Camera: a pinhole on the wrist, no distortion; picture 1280 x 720 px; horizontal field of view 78.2 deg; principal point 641.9 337.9 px. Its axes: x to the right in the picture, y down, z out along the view. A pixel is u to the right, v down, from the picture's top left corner.
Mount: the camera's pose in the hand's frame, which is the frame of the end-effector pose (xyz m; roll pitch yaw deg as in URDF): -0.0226 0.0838 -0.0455 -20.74 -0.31 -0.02
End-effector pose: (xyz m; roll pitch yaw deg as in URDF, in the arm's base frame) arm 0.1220 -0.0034 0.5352 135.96 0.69 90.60
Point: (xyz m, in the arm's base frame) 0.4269 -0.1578 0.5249
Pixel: 283.3 400.8
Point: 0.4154 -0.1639 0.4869
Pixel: 276.0 295.8
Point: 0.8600 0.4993 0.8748
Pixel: outside the picture
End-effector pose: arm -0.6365 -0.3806 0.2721 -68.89 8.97 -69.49
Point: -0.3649 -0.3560 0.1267
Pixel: 979.9 452.3
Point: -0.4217 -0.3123 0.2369
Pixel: 776.3 139.2
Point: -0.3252 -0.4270 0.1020
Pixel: 1195.1 480.9
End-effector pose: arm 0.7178 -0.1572 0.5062 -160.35 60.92 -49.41
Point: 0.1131 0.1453 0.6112
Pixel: 74.3 579.8
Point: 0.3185 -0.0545 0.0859
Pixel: 990.1 540.8
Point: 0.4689 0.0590 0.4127
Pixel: 522.2 217.7
